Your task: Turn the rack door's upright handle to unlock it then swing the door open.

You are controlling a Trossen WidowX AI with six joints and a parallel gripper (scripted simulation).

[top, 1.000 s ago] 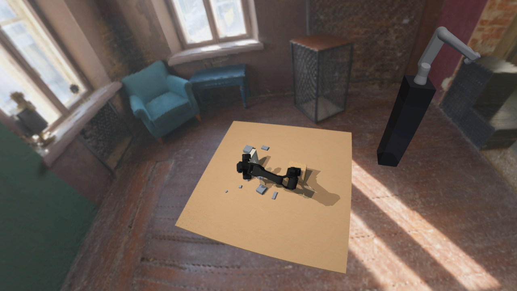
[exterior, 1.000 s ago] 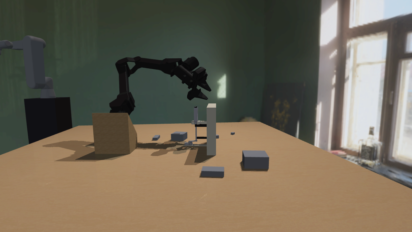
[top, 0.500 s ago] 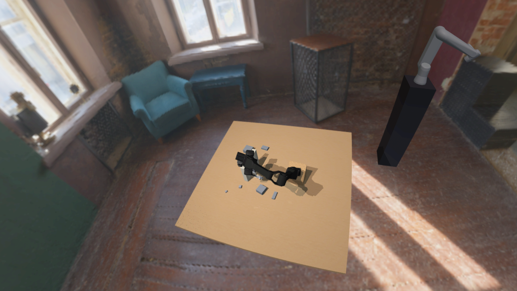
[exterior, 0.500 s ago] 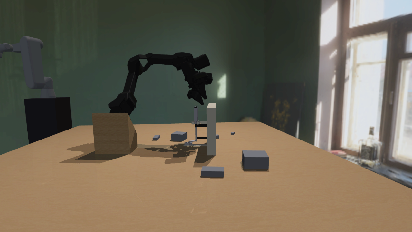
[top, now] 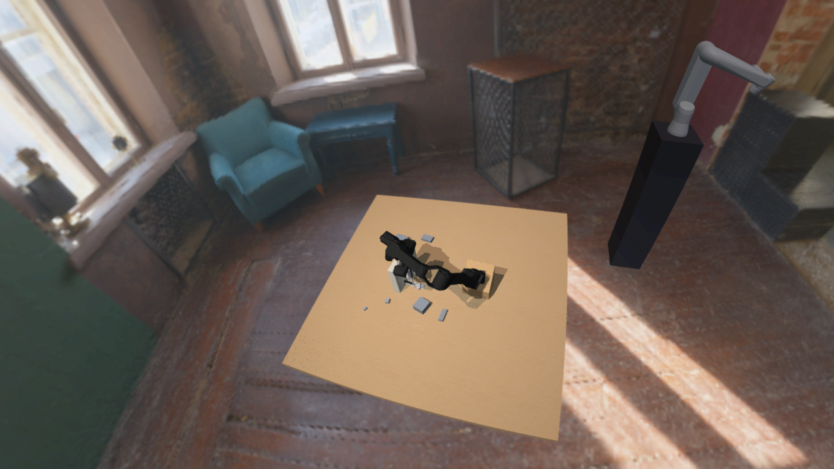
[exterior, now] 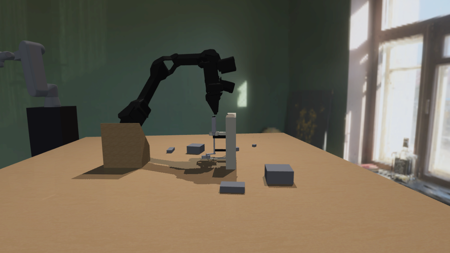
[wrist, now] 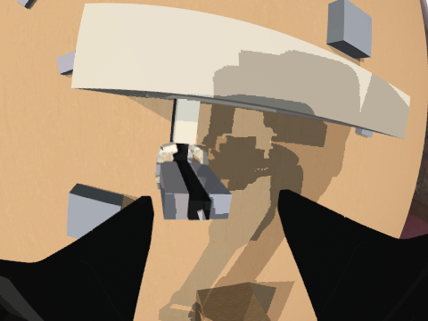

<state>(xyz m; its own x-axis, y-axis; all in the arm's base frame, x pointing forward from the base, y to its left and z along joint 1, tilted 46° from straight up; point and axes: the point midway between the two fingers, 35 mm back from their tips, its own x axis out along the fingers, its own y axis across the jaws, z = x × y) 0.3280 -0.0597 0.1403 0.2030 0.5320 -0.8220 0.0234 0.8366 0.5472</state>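
Now: the upright handle 2 cm behind my gripper tip, 1 cm to the left of it and 8 cm below it.
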